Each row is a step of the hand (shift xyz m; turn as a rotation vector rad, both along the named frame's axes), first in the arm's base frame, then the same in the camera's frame.
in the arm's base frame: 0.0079 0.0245 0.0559 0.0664 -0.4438 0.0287
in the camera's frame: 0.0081 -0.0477 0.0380 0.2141 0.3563 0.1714
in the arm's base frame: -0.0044 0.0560 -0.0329 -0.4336 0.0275 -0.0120
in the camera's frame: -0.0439 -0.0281 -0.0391 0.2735 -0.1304 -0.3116
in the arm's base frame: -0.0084 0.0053 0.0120 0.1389 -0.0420 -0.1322
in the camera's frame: 0.0086 -0.0129 0.0012 -0.1349 0.1419 0.0141
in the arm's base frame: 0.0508 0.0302 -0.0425 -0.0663 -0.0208 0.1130
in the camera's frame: -0.0717 0.0124 -0.0017 0.1111 -0.0621 0.0374
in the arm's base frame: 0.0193 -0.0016 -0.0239 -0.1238 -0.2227 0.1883
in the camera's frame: -0.0238 0.0193 -0.0029 0.2981 0.0431 0.0982
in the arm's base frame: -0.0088 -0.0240 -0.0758 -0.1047 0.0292 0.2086
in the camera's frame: -0.0174 0.0578 -0.0525 0.1557 -0.1639 0.0650
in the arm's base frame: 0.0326 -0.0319 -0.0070 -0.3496 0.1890 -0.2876
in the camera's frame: -0.0079 0.0379 0.0251 -0.0059 -0.0880 -0.4826
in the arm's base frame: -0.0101 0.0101 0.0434 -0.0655 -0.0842 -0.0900
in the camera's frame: 0.0222 -0.0342 0.0206 0.0476 0.0985 -0.0867
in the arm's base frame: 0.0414 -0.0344 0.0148 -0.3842 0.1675 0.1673
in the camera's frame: -0.0020 0.0304 0.0468 0.2491 -0.3261 -0.1878
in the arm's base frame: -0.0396 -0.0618 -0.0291 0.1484 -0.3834 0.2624
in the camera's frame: 0.0470 0.0546 -0.0324 0.2379 0.2034 0.3740
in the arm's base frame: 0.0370 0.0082 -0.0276 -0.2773 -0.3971 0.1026
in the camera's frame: -0.0430 0.0182 0.0044 0.4574 0.1879 -0.0241
